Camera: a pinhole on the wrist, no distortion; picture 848 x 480 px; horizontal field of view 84.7 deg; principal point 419.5 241.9 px. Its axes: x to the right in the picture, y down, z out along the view. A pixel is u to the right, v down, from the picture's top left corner.
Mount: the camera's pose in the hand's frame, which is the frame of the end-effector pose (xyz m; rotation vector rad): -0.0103 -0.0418 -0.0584 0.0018 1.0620 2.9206
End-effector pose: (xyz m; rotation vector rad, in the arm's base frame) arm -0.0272 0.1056 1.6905 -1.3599 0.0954 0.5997
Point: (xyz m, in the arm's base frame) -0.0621 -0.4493 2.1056
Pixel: behind the camera
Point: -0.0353 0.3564 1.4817
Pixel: 197 189
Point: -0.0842 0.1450 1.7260
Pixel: 574 431
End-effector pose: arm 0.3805 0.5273 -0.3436 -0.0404 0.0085 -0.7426
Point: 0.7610 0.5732 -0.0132
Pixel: 188 244
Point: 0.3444 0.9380 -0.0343
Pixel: 705 259
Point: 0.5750 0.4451 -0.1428
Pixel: 58 381
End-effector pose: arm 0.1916 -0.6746 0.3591 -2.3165 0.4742 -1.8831
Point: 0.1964 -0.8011 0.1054
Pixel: 779 77
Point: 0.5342 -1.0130 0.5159
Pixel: 104 284
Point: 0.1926 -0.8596 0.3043
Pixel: outside the picture
